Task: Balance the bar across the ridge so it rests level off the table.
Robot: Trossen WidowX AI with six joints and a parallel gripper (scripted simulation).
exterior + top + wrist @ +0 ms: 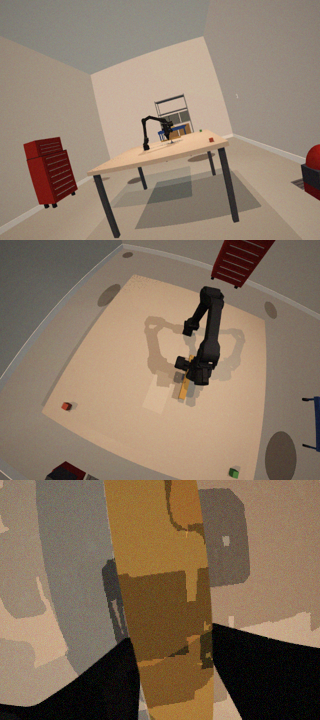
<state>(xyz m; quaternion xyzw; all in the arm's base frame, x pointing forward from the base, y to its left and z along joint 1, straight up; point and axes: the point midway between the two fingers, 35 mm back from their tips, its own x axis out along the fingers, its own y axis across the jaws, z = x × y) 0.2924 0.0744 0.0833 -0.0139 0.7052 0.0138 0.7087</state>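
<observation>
The long yellow bar is 30 mm ahead of my gripper tip. Also, from my gripper tip: red cube (570 mm to the right, 450 mm ahead, 30 mm below); then green cube (450 mm ahead, 430 mm to the left, 30 mm below).
</observation>
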